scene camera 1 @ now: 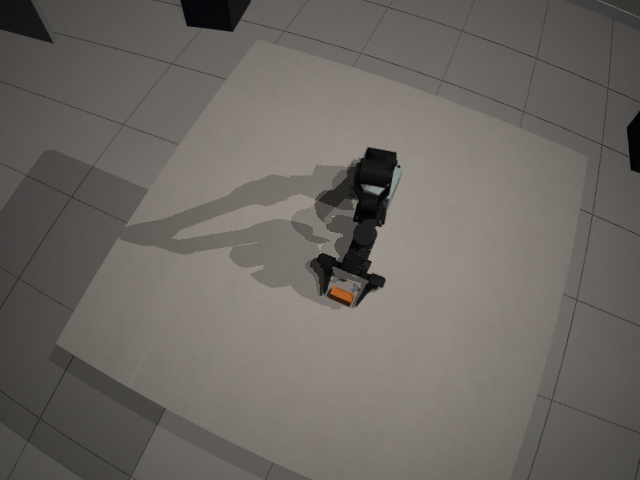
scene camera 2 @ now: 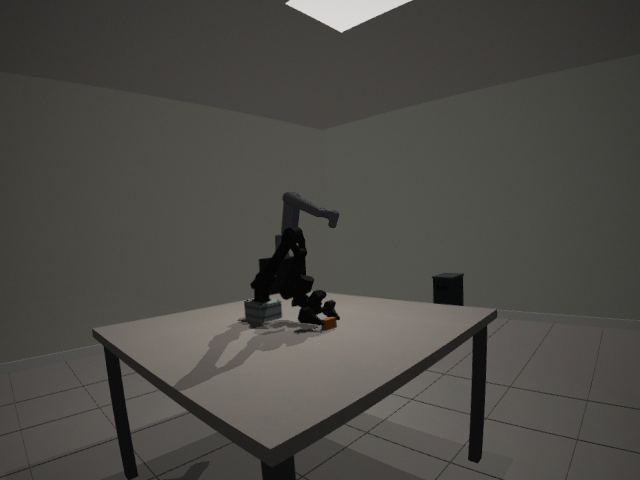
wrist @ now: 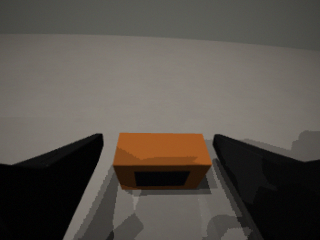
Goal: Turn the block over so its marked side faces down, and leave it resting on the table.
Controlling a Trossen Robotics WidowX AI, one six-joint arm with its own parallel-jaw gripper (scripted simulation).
Labels:
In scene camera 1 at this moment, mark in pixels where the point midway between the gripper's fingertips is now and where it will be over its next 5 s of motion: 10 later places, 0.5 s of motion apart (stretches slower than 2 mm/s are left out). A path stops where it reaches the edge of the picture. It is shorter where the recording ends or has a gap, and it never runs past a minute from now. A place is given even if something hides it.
The gripper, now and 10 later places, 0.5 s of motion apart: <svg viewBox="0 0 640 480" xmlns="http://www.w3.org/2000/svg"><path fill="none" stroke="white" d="M339 300L339 301L343 288L343 286L342 287L342 292L341 294L341 296L342 292L341 298L340 299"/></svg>

